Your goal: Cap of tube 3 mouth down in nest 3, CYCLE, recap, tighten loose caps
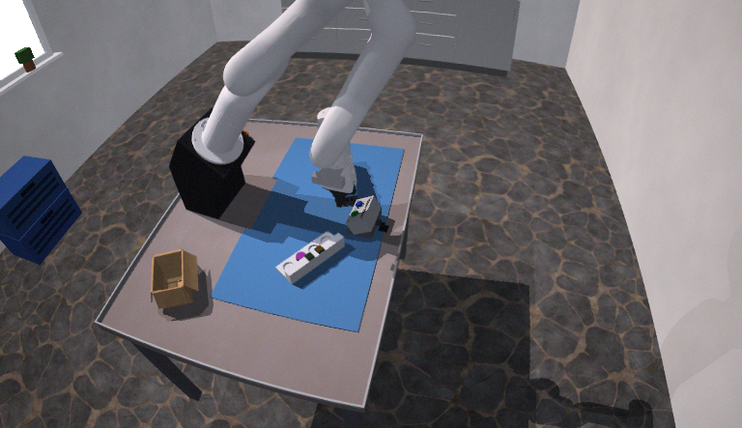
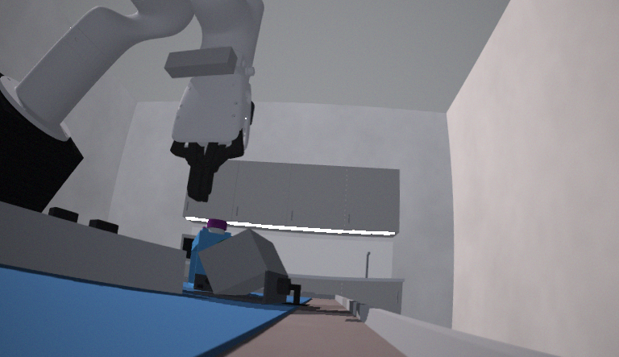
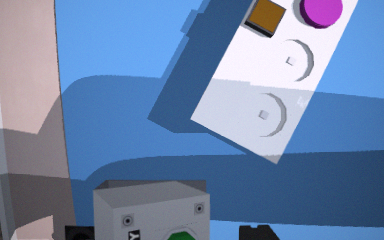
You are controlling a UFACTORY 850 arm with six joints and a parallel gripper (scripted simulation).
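My hand is 7 cm above the blue key, 6 cm to the right of it and 4 cm short of it. Round my hand: grey key housing (8 cm below, 6 cm ahead, 4 cm to the left); green key (7 cm below, 4 cm ahead, 2 cm to the left); magenta cap (16 cm to the right, 12 cm below, 9 cm behind).
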